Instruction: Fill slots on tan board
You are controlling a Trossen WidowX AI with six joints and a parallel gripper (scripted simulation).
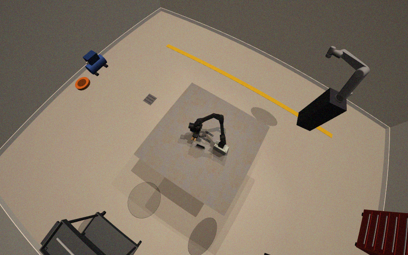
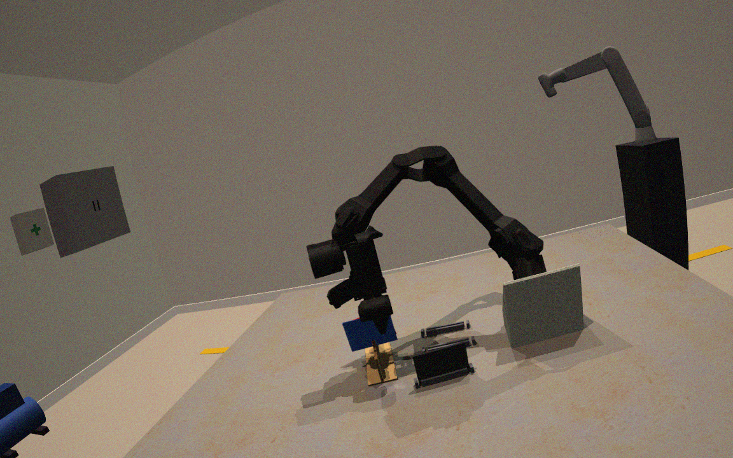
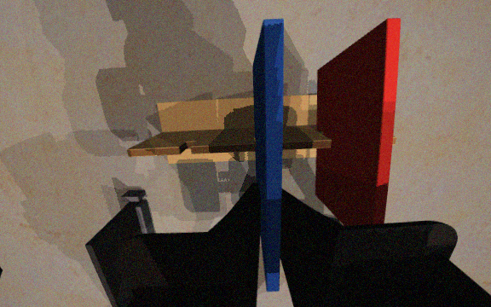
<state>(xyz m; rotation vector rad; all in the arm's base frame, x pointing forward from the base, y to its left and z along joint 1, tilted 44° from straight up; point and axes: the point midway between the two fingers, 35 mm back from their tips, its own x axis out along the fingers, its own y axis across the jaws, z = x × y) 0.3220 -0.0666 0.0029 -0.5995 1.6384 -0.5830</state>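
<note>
My gripper tip is 5 cm above the tan board and 2 cm short of it. From my gripper tip the other things lie so: blue board: 2 cm ahead; then red board: 5 cm to the right, 3 cm ahead, 2 cm below; then black board: 13 cm to the left, 10 cm behind, 5 cm below.
</note>
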